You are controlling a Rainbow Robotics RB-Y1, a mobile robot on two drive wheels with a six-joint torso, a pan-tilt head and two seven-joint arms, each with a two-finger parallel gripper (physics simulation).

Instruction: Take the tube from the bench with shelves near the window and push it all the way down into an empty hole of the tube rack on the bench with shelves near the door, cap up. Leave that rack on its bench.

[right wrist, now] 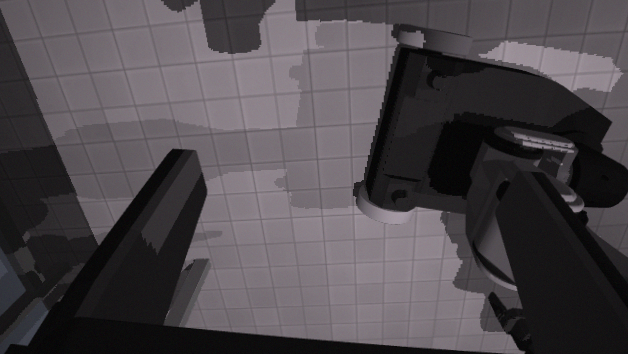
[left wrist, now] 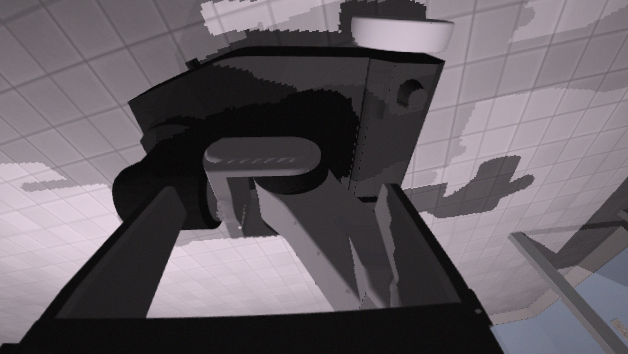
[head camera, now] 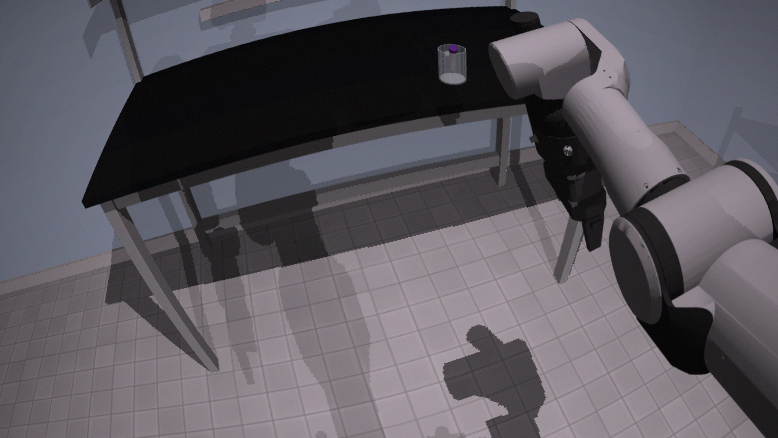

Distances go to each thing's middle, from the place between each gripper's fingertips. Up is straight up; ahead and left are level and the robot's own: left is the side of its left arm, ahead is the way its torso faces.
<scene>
I see my left gripper 1150 mm short of the clear beaker (head camera: 452,67), 380 mm to the left of it and 420 mm below it.
Now: right hand 63 cm short of the clear beaker, 9 cm to the right of it and 6 cm above it.
</scene>
